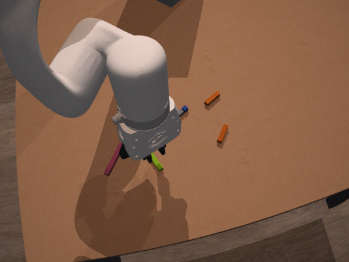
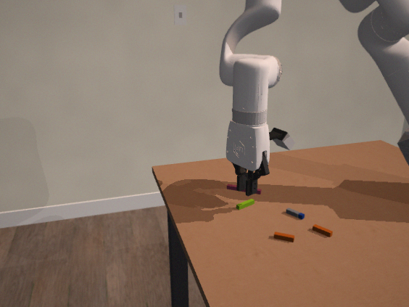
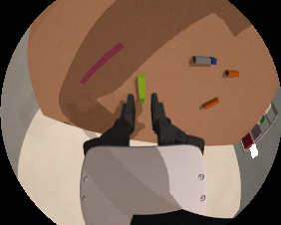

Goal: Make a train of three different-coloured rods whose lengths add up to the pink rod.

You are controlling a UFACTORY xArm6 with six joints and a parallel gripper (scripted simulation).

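The lime rod lies 50 mm below my hand. Also, from my hand: grey rod (80 mm to the left, 80 mm behind, 50 mm below); then pink rod (70 mm to the right, 50 mm below, 30 mm behind); then blue rod (100 mm to the left, 90 mm behind, 50 mm below).
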